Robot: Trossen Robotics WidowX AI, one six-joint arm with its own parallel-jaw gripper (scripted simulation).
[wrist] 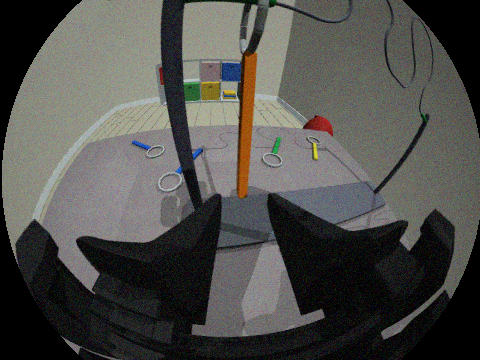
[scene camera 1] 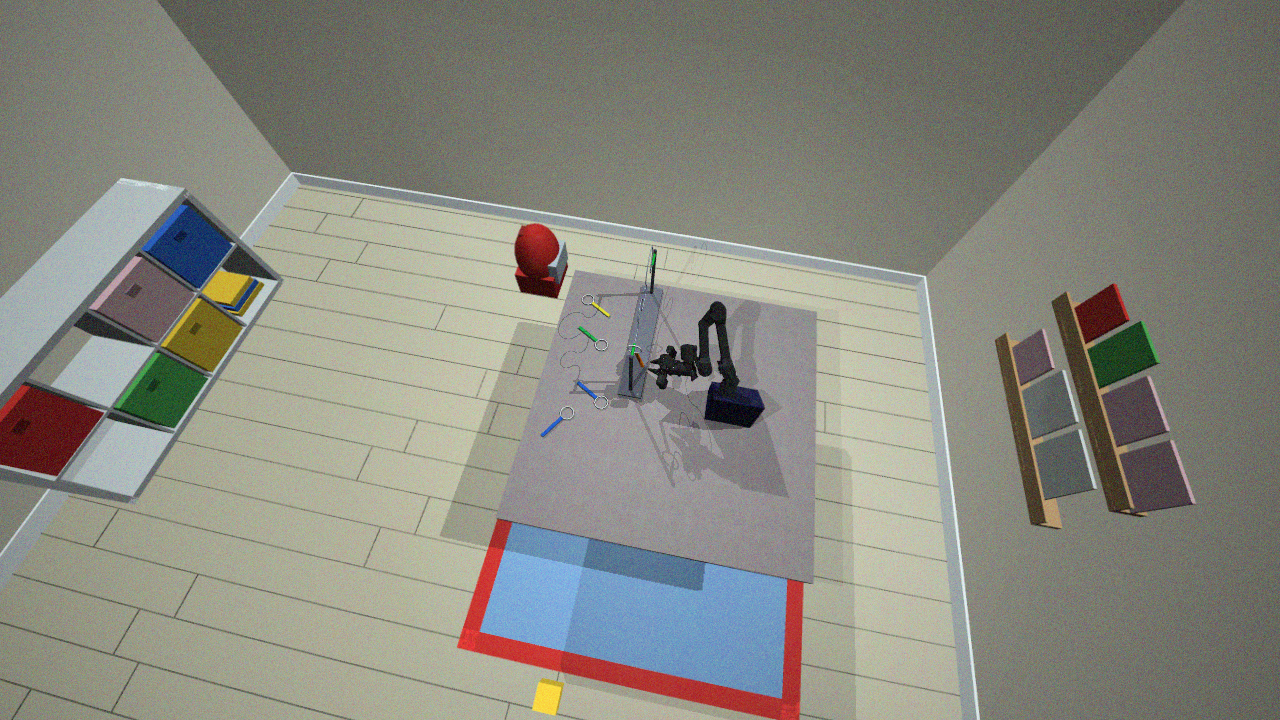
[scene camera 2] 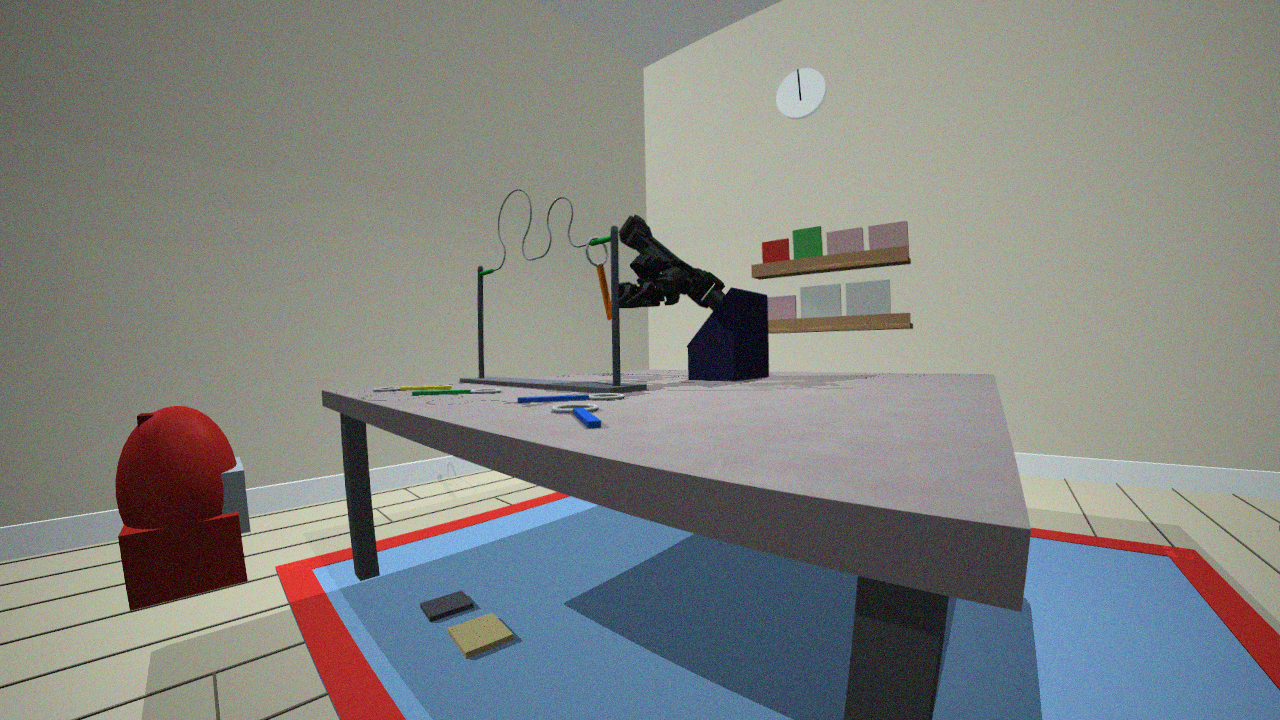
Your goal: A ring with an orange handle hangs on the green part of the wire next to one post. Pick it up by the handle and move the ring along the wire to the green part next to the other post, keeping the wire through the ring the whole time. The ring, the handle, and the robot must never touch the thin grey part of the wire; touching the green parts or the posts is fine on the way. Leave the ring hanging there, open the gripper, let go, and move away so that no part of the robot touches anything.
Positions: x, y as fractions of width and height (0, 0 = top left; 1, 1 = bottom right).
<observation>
In view: my gripper (scene camera 2: 0.48, 0.42).
My gripper shows as well in the wrist view (wrist: 0.51, 0.55).
</observation>
